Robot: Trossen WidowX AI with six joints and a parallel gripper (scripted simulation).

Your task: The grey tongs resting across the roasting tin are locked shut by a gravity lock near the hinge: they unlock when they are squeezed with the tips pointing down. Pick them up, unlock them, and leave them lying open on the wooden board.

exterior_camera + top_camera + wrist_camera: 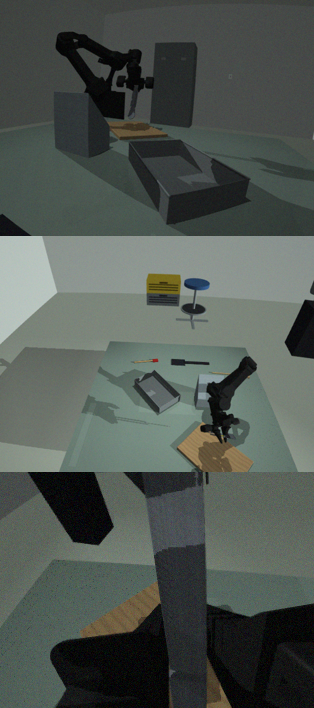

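The wooden board is 3 cm to the right of my gripper tip and 20 cm below it. Round my gripper tip: red-tipped stick: 53 cm ahead, 73 cm to the right, 20 cm below; roasting tin: 40 cm ahead, 42 cm to the right, 18 cm below; black spatula: 21 cm ahead, 78 cm to the right, 21 cm below.
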